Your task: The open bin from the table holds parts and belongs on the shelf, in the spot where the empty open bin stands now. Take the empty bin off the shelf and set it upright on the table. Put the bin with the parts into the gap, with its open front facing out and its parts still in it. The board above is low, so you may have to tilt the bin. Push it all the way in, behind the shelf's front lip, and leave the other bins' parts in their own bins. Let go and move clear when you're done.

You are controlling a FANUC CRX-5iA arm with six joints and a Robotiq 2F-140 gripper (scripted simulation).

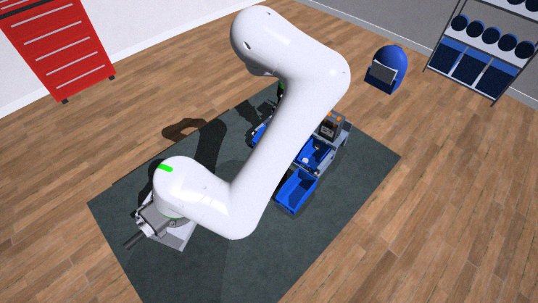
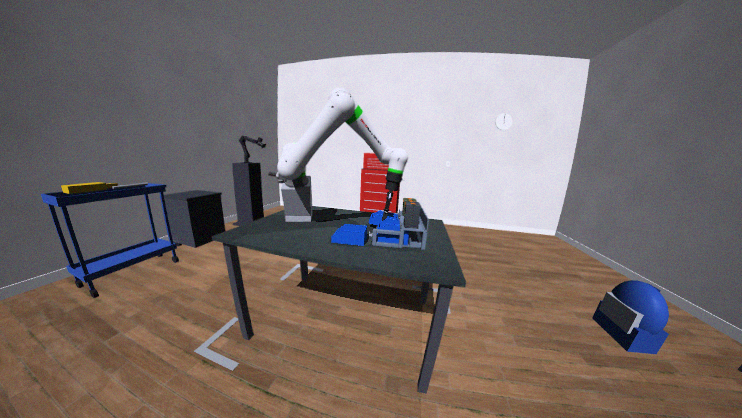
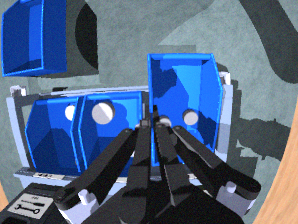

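My hand is 8 cm short of the shelf, 7 cm to the left of it and 3 cm above it.
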